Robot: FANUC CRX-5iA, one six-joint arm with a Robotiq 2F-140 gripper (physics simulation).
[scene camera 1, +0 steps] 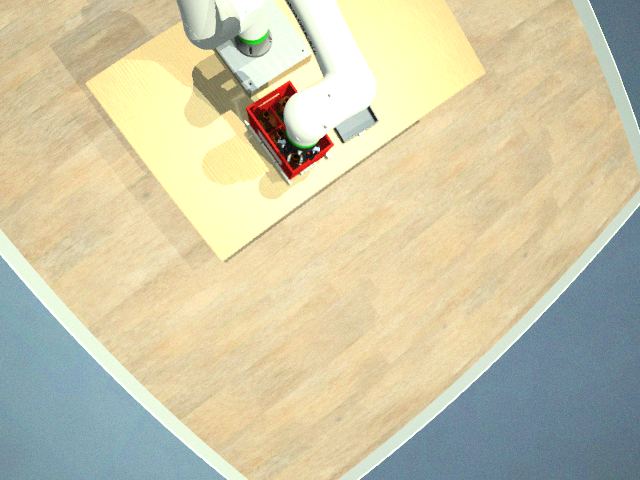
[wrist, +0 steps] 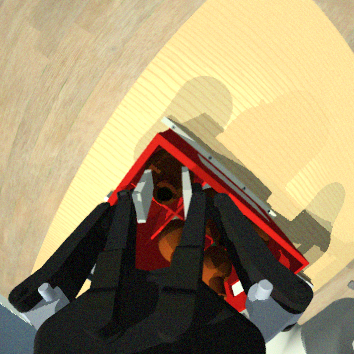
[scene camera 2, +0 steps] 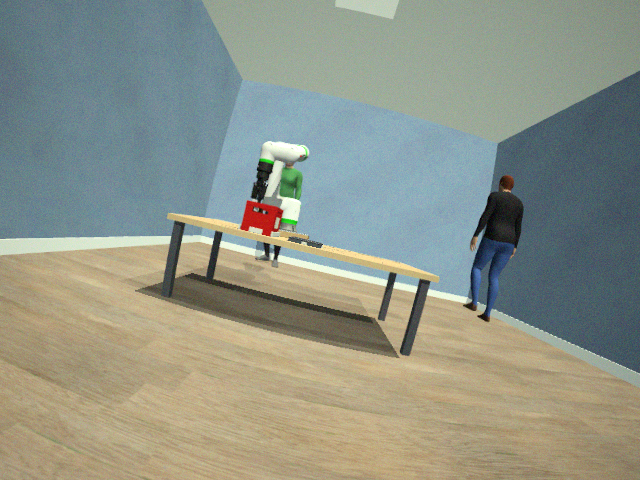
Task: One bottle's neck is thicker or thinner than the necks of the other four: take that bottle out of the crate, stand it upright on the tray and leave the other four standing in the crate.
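Where they show: gripper, between the fingertips: (scene camera 1: pixel 294 159) (wrist: pixel 167 178) (scene camera 2: pixel 253 210); arm's base, origin of its link: (scene camera 1: pixel 253 40) (scene camera 2: pixel 286 231).
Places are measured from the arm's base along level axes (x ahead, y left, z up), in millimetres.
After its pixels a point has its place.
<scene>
The red crate (scene camera 1: pixel 312 162) {y -94, x 539, z 31 mm} (scene camera 2: pixel 251 219) {y -150, x 540, z 31 mm} (wrist: pixel 140 165) {y -169, x 535, z 135 mm} stands on the table. My gripper (scene camera 1: pixel 295 157) {y -159, x 499, z 84 mm} (scene camera 2: pixel 258 200) {y -159, x 499, z 84 mm} (wrist: pixel 167 178) {y -159, x 499, z 84 mm} points down into its corner compartment and is shut on the neck of a brown bottle (scene camera 1: pixel 294 161) {y -166, x 505, z 99 mm} (wrist: pixel 164 194) {y -156, x 496, z 123 mm}, whose dark round mouth shows between the pale fingertips. The bottle stands upright, inside the crate. Other brown bottles (scene camera 1: pixel 265 114) (wrist: pixel 170 242) stand in the crate, partly hidden by the arm and fingers. Their neck widths cannot be compared clearly. The grey tray (scene camera 1: pixel 356 124) {y 186, x 503, z -35 mm} (scene camera 2: pixel 305 241) {y 186, x 543, z -21 mm} lies beside the crate, partly under the arm in scene camera 1.
The arm's base plate (scene camera 1: pixel 279 51) {y 60, x 94, z 6 mm} is behind the crate. The wooden table (scene camera 1: pixel 413 51) {y 642, x 357, z -40 mm} (scene camera 2: pixel 361 258) {y 515, x 583, z -40 mm} has its long front edge near crate and tray. A person in green (scene camera 2: pixel 292 180) stands behind the arm, and a person in black (scene camera 2: pixel 506 217) stands at the right, away from the table.
</scene>
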